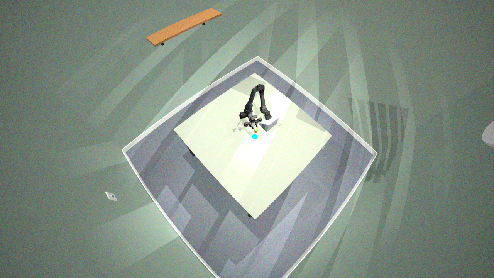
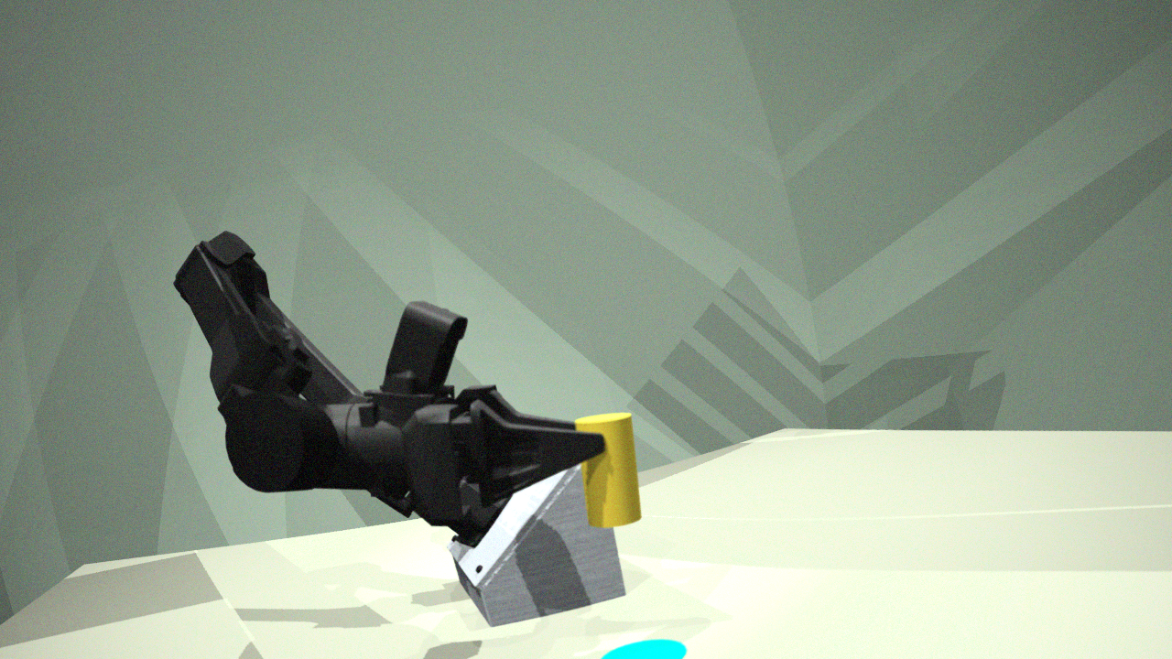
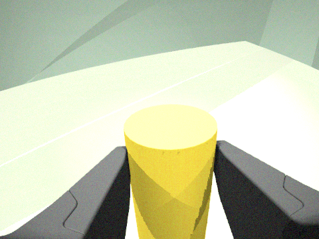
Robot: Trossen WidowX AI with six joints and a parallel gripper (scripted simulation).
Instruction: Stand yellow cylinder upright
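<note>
My gripper tip is now 2 cm above the yellow tall cylinder. Round my gripper tip: cyan circle: 16 cm below.
</note>
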